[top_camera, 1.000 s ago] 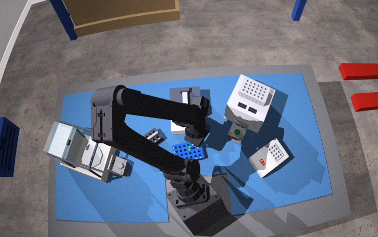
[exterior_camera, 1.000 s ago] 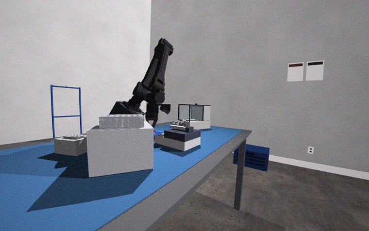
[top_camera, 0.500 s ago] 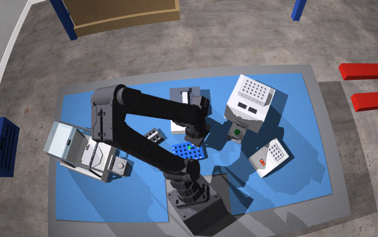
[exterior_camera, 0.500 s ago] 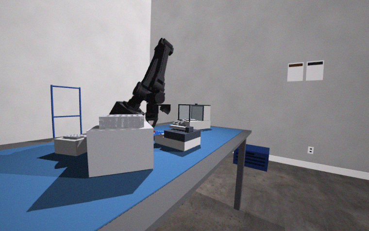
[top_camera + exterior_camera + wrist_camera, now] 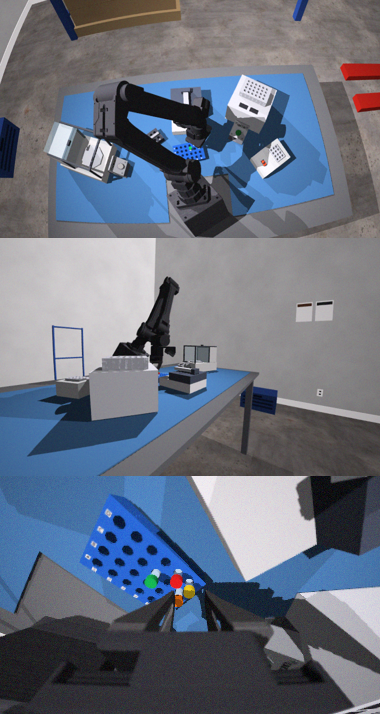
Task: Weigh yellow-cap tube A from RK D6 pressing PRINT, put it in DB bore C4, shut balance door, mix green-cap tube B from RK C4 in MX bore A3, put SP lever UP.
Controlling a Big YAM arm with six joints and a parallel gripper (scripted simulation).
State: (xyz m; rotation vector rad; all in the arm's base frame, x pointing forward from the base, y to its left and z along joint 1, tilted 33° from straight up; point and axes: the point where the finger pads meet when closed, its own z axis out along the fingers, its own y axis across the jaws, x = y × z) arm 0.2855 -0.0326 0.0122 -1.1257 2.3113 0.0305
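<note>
My hand is 4 cm past the blue rack, 4 cm to the right of it and 4 cm above it. The rest, counted from my hand: magnet block 2 cm ahead, 22 cm to the left, 4 cm below; then spectrophotometer lever 16 cm ahead, 5 cm to the left, 3 cm above; then green start key 3 cm ahead, 17 cm to the right, 1 cm above.
</note>
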